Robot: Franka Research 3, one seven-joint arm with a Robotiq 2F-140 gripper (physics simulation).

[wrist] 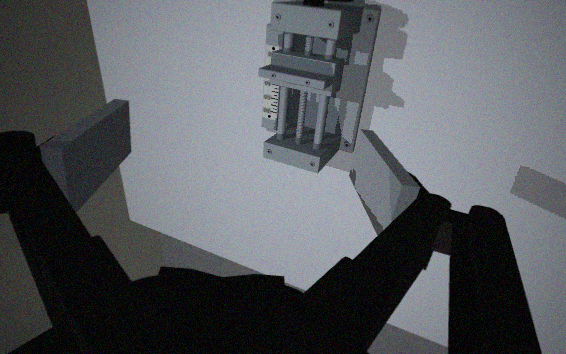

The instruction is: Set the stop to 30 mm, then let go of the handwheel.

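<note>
The stop device [306,14] shows at the top of the wrist view, with two grey end blocks, two smooth rods and a threaded screw between them. The stop, a grey carriage [297,76], sits across the rods, nearer the upper end block. A white scale [270,102] with black marks runs along the left side; its numbers are too small to read, and the carriage hides part of it. A black part [316,2] at the top edge is cut off; I cannot tell whether it belongs to the handwheel. My gripper [245,140] is open and empty, its fingers apart, below the device in the view.
The device is fixed to a grey back plate [361,90] with screws. A pale surface [190,100] lies behind it, with its edges at the left and bottom. A brownish-grey surface [45,60] lies beyond. Shadows fall right of the device and at the far right.
</note>
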